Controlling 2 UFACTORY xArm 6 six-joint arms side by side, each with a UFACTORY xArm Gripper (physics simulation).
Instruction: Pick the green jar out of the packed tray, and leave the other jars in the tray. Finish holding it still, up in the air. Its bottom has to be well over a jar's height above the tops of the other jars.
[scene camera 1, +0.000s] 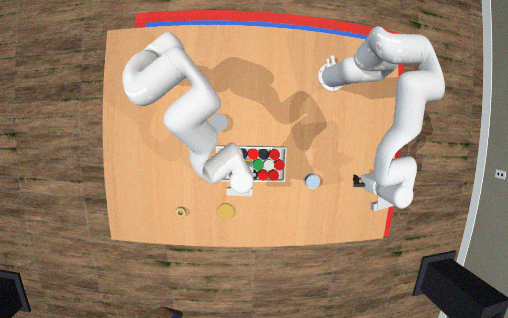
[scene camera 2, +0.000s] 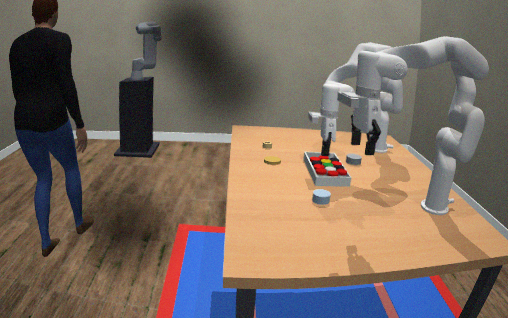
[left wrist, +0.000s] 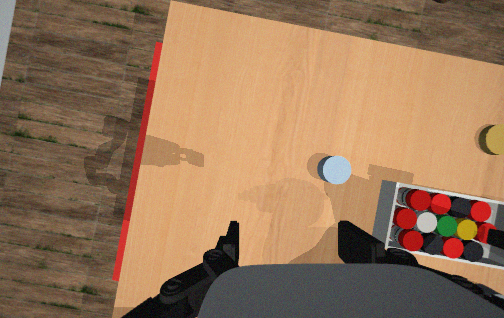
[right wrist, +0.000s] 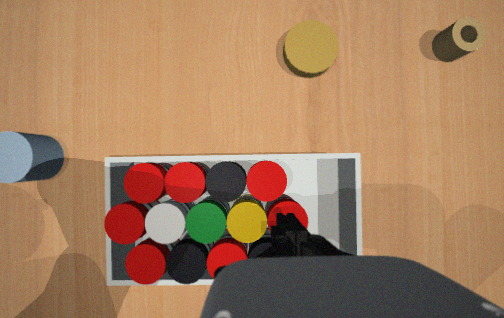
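Pixels of known places: left gripper, fingertip midpoint: (scene camera 1: 364, 176) (scene camera 2: 362, 149) (left wrist: 288, 237); right gripper, fingertip midpoint: (scene camera 2: 324, 155) (left wrist: 491, 236) (right wrist: 284, 227); left arm's base, origin of the base link: (scene camera 1: 331, 77) (scene camera 2: 434, 207); right arm's base, origin of the base link: (scene camera 2: 376, 149).
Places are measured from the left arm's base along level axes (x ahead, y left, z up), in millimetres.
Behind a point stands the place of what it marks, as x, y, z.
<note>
The green jar (scene camera 1: 258, 164) {323, -379, 45} (scene camera 2: 328, 165) {328, -371, 45} (left wrist: 447, 226) {324, -381, 45} (right wrist: 206, 221) {326, -381, 45} stands in the middle row of the tray (scene camera 2: 332, 183) {349, -268, 12} (right wrist: 358, 200) {313, -549, 38}, between a white jar (left wrist: 427, 222) {333, -338, 45} (right wrist: 165, 223) {332, -338, 45} and a yellow jar (left wrist: 467, 229) {318, -424, 45} (right wrist: 246, 222) {317, -423, 45}. Red and black jars stand in the rows on both sides. My right gripper (scene camera 2: 326, 150) {308, -460, 55} (right wrist: 284, 227) {308, -460, 55} is shut and empty, low over the red jar at the right end of the middle row in the right wrist view; whether it touches that jar I cannot tell. My left gripper (scene camera 1: 357, 180) {398, 0, 237} (scene camera 2: 363, 142) {398, 0, 237} (left wrist: 288, 237) {398, 0, 237} is open and empty, away from the tray.
A light blue cylinder (scene camera 1: 312, 181) {438, -159, 30} (scene camera 2: 321, 197) {454, -128, 27} (left wrist: 337, 170) {440, -157, 30} stands beside the tray. A grey cylinder (scene camera 1: 218, 122) {130, -512, 30} (scene camera 2: 353, 159) {149, -481, 26} stands on its other side. A yellow disc (scene camera 1: 225, 211) {510, -548, 12} (scene camera 2: 272, 160) {516, -530, 12} (right wrist: 310, 47) {509, -545, 12} and a small tan ring-topped cylinder (scene camera 1: 181, 212) {490, -748, 11} (scene camera 2: 267, 145) {488, -723, 15} (right wrist: 457, 40) {478, -726, 22} stand farther off.
</note>
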